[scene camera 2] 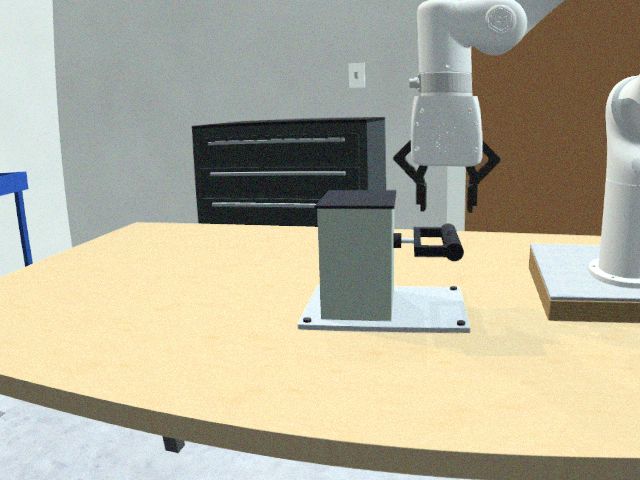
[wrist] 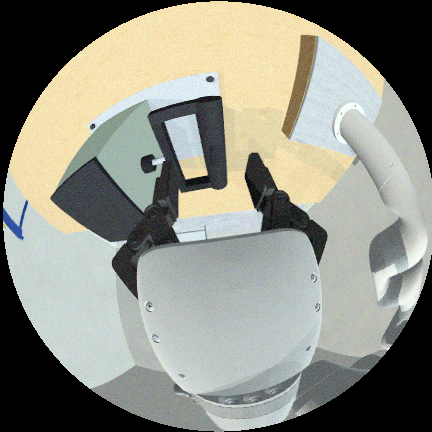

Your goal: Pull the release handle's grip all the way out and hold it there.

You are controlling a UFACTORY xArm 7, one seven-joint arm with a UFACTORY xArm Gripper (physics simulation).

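The release handle's black grip (scene camera 2: 452, 241) (wrist: 213, 142) is a round bar on a rectangular frame. It stands out from the right side of the grey-green box (scene camera 2: 355, 263) (wrist: 125, 155), joined by a short thin rod (scene camera 2: 407, 240) (wrist: 158, 161) and a black collar (scene camera 2: 397, 240) (wrist: 148, 163). My gripper (scene camera 2: 446, 209) (wrist: 210, 166) is open and points down, with nothing between its fingers. In the scene view its fingertips hang a little above the handle. In the wrist view the handle shows beyond the fingertips, nearer the left finger.
The box has a dark top (scene camera 2: 356, 198) (wrist: 97, 200) and stands on a pale base plate (scene camera 2: 429, 304) (wrist: 170, 92) bolted to the wooden table (scene camera 2: 206, 330). The arm's base block (scene camera 2: 568, 273) (wrist: 325, 90) is to the right. A black drawer cabinet (scene camera 2: 279, 155) stands behind the table.
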